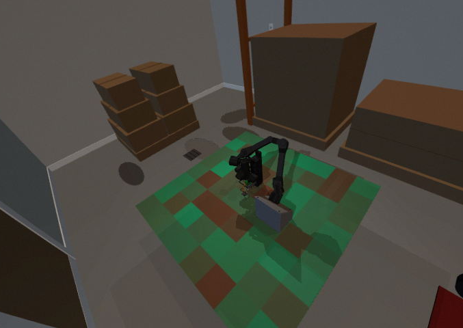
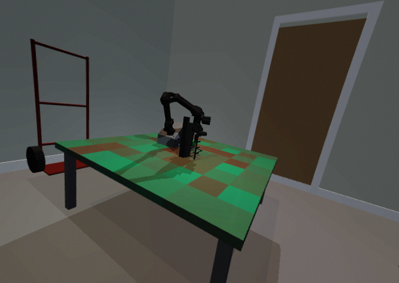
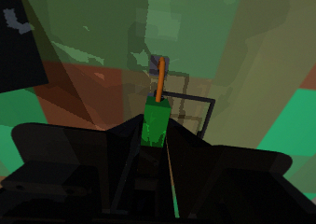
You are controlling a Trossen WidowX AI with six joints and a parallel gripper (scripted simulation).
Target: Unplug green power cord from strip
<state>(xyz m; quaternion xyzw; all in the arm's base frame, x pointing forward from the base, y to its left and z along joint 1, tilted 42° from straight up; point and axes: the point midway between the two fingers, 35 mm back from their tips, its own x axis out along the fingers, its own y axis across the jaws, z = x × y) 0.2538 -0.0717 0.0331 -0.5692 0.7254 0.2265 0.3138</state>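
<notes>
Right now the green plug is 2 cm to the right of my gripper tip. From my gripper tip the other things lie so: tall black block 13 cm to the right, 5 cm above, 3 cm behind.
</notes>
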